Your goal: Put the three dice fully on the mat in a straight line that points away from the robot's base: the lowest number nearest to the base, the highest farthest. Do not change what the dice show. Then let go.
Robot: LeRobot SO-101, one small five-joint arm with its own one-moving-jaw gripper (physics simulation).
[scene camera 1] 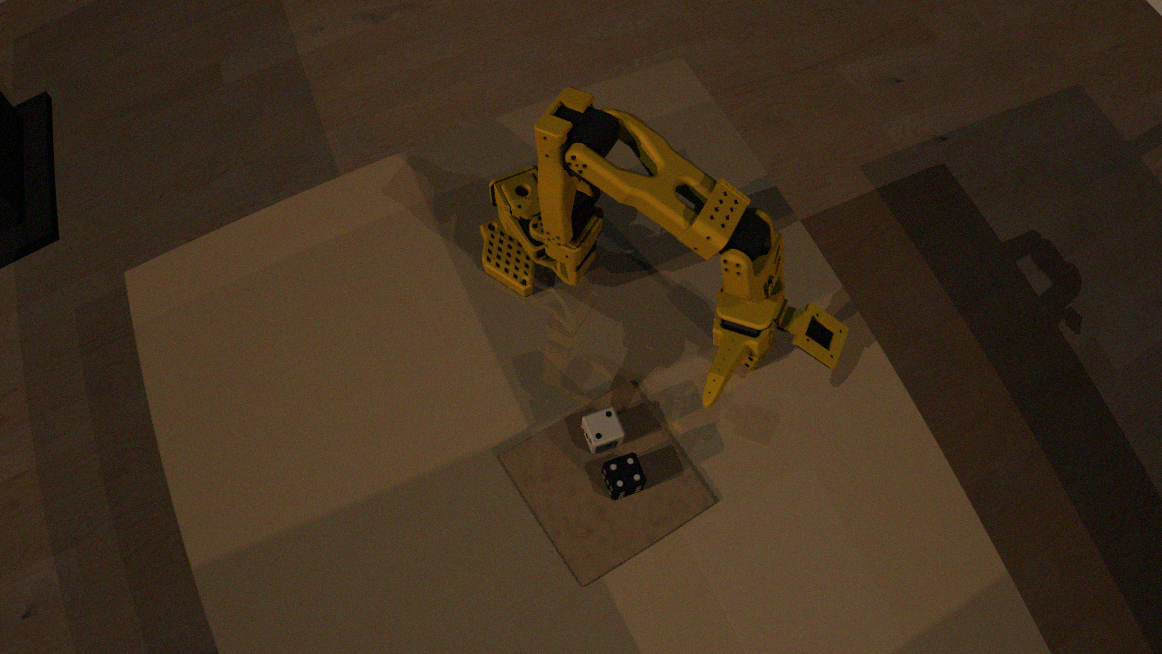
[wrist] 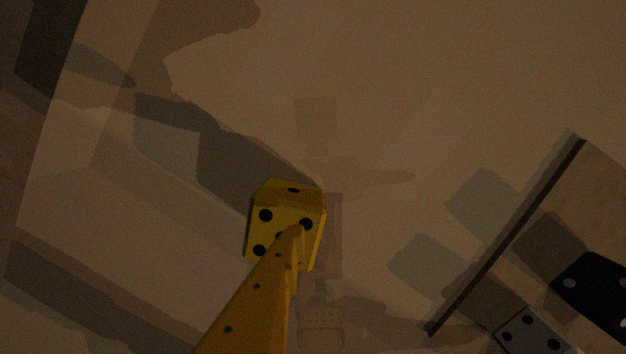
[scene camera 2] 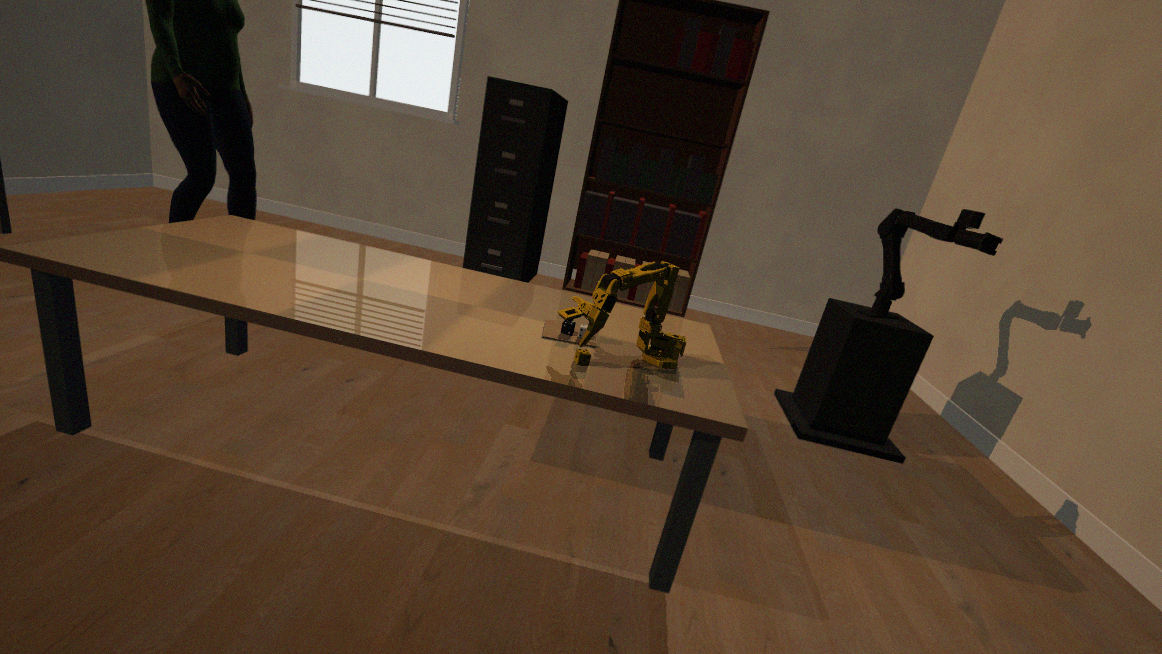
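Seen in the pictures: hand, its tool point: [scene camera 1: 761,345] [wrist: 303,238] [scene camera 2: 580,344]; arm's base, origin of its link: [scene camera 1: 543,264] [scene camera 2: 651,357].
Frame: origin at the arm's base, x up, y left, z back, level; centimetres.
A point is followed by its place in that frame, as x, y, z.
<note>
A white die [scene camera 1: 602,430] @[3.4, -2.9, -18.8] [wrist: 537,332] @[1.9, -1.1, -19.2] showing two on top sits on the brown mat [scene camera 1: 569,544] @[0.4, -9.5, -26.3] [wrist: 605,175] @[0.4, 1.4, -28.0], on its side nearer the robot's base. A black die [scene camera 1: 624,476] @[3.4, -3.0, -23.4] [wrist: 595,287] @[2.0, -1.2, -22.9] with four on top sits on the mat just beyond it, close by. A yellow die [scene camera 2: 582,356] @[2.3, 15.6, -16.9] [wrist: 285,227] @[3.0, 14.2, -17.4] lies off the mat; its large face in the wrist view shows five. It does not show clearly in scene camera 1, behind the gripper. My gripper [scene camera 1: 733,381] [scene camera 2: 587,337] [wrist: 300,235] is open and empty; one jaw overlaps the yellow die in the wrist view.
The arm's base [scene camera 1: 528,235] @[5.7, -1.2, 0.5] [scene camera 2: 662,347] @[4.1, 2.0, 1.7] stands on the wooden table [scene camera 1: 308,365] @[0.0, -25.5, -0.4] [scene camera 2: 455,324] @[0.0, 8.7, -49.6], back from the mat. The table's edge lies beyond the gripper. A person, a dark filing cabinet [scene camera 2: 513,186], a bookshelf and a black robot on a pedestal stand beyond the table.
</note>
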